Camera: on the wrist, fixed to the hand. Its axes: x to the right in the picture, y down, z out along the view.
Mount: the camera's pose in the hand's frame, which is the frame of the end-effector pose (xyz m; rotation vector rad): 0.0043 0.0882 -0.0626 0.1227 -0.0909 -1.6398
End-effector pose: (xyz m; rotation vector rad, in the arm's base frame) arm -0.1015 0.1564 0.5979 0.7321 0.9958 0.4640
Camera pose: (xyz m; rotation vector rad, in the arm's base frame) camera -0.1566 0.2400 0.6390 -0.1223 1.2111 -1.0480
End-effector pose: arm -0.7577 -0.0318 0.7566 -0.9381 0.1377 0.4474
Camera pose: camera -0.7868 -0.0360 0.6524 -0.6427 -0.6629 -1.0244
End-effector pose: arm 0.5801 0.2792 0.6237 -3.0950 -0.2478 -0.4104
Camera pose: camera 0.5819 0.1909 0.6862 1.8946 2.3963 0.1478
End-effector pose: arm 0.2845 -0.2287 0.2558 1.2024 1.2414 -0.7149
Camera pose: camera 0.3467 -0.1446 0.2835 -0.0524 1.9865 -1.9660
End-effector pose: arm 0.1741 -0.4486 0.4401 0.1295 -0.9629 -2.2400
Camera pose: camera 0.2410 -0.5324 0.4550 -0.7245 0.6947 2.0558
